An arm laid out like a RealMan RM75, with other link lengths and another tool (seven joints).
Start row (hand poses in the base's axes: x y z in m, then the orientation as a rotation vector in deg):
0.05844, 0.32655, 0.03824, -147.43, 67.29, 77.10
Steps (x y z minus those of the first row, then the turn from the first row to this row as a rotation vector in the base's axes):
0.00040, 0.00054, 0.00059, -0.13, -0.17, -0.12
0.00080, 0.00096, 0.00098, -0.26, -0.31, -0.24
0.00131, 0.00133, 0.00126, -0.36, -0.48, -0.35
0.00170, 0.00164, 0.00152, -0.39, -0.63, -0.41
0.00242, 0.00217, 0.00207, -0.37, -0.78, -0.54
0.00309, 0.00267, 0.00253, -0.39, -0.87, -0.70
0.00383, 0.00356, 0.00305, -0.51, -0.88, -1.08
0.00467, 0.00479, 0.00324, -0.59, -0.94, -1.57
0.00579, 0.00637, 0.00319, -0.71, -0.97, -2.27
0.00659, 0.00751, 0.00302, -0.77, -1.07, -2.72
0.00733, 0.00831, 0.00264, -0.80, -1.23, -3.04
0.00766, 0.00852, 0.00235, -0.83, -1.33, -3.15
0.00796, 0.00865, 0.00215, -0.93, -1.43, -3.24
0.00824, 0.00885, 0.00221, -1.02, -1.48, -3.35
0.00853, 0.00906, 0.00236, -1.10, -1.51, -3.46
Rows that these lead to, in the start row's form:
0.05884, 0.32709, 0.03883, -147.47, 67.53, 76.80
0.05924, 0.32751, 0.03922, -147.49, 67.77, 76.54
0.05975, 0.32788, 0.03950, -147.52, 67.96, 76.25
0.06014, 0.32819, 0.03976, -147.54, 68.04, 76.02
0.06086, 0.32872, 0.04031, -147.45, 68.14, 75.78
0.06153, 0.32922, 0.04077, -147.35, 68.33, 75.61
0.06227, 0.33011, 0.04129, -147.07, 68.87, 75.50
0.06311, 0.33134, 0.04148, -146.68, 69.48, 75.30
0.06423, 0.33292, 0.04143, -146.11, 70.37, 75.09
0.06503, 0.33406, 0.04126, -145.75, 70.91, 74.84
0.06577, 0.33486, 0.04088, -145.52, 71.26, 74.54
0.06610, 0.33507, 0.04059, -145.47, 71.40, 74.36
0.06640, 0.33520, 0.04039, -145.49, 71.58, 74.17
0.06668, 0.33540, 0.04045, -145.46, 71.78, 74.06
0.06697, 0.33561, 0.04060, -145.41, 71.97, 73.97

